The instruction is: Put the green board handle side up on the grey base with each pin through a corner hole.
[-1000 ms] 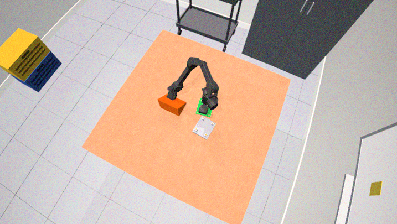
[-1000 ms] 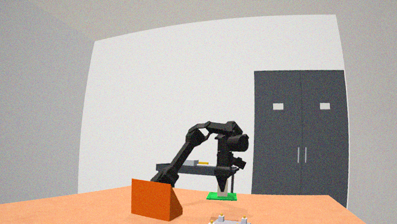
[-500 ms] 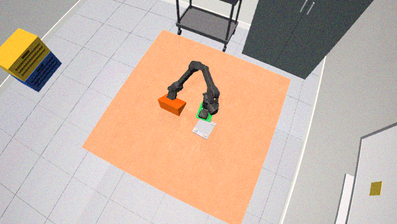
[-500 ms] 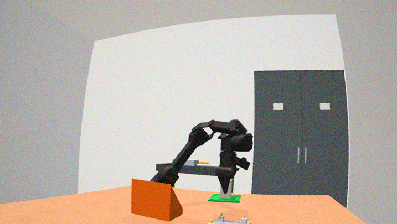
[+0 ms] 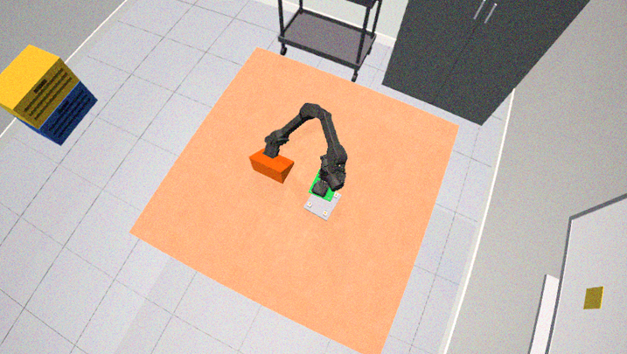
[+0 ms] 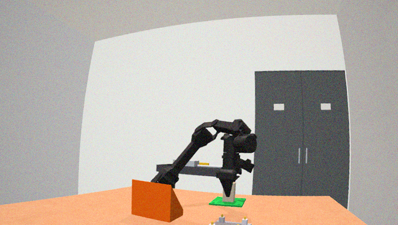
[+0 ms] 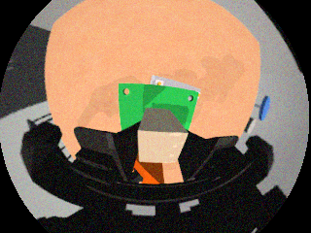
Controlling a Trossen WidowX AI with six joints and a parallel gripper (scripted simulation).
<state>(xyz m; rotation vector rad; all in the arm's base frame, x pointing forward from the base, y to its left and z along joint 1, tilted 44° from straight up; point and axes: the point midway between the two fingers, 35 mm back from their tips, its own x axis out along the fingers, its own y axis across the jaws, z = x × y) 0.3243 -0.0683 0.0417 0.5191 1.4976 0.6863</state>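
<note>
Right now the grey base is 20 mm ahead of my gripper tip, 50 mm to the right of it and 110 mm below it. The rest, counted from my gripper tip: green board (right at my gripper tip).
</note>
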